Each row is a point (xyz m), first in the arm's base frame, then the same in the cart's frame.
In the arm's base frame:
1: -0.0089 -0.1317 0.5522
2: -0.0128 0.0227 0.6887
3: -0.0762 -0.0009 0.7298
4: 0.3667 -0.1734 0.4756
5: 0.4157 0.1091 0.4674
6: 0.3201 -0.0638 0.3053
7: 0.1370 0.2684 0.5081
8: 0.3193 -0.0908 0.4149
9: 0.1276 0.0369 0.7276
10: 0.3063 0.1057 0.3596
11: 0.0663 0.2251 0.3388
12: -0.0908 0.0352 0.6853
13: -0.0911 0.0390 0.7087
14: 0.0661 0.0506 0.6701
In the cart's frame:
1: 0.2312 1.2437 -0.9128
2: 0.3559 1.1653 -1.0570
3: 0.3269 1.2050 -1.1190
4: 0.4509 1.2446 -0.5960
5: 0.5646 0.9871 -0.6511
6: 0.3453 1.0715 -0.5506
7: 0.4291 0.8641 -0.9180
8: 0.4031 1.1441 -0.6149
9: 0.4876 1.1687 -0.9932
10: 0.4173 0.9434 -0.6520
11: 0.2617 0.8288 -0.8389
12: 0.2997 1.1531 -1.1113
13: 0.3147 1.1600 -1.1282
14: 0.4112 1.1315 -1.0009

